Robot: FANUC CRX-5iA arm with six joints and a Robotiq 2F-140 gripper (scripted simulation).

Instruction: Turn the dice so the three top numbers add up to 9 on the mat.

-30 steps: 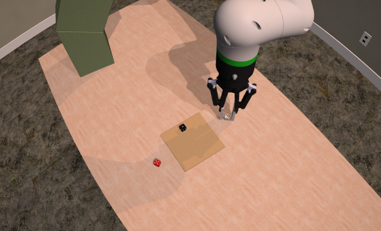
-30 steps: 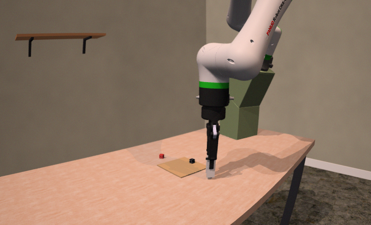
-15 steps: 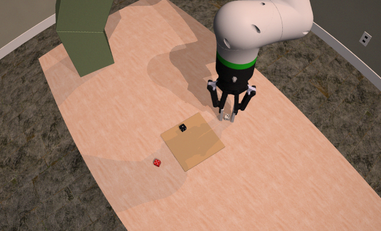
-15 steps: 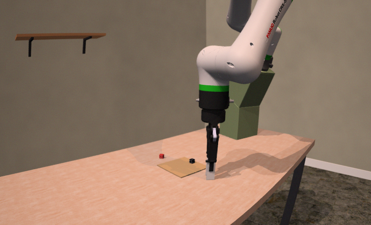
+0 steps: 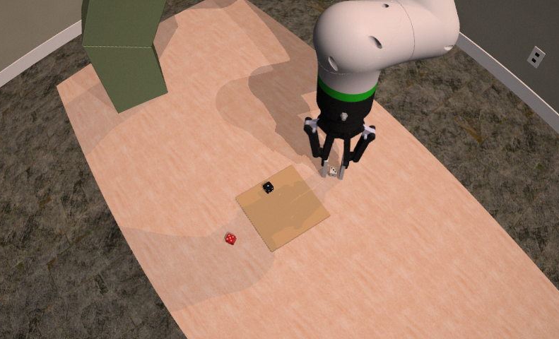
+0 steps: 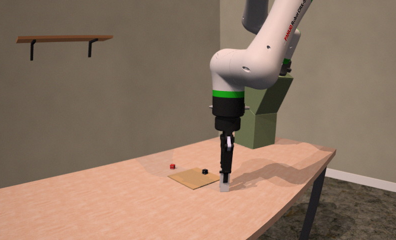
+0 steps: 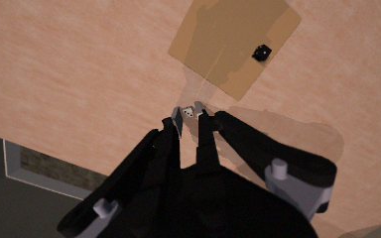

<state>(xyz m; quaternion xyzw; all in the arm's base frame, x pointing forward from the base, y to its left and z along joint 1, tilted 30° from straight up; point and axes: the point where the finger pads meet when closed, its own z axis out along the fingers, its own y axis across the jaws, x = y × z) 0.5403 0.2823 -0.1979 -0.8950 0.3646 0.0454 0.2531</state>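
The white die is 3 cm below my hand. Also, from my hand: tan square mat (13 cm to the right, 3 cm below); then black die (4 cm behind, 13 cm to the right, 2 cm below); then red die (1 cm ahead, 26 cm to the right, 3 cm below).
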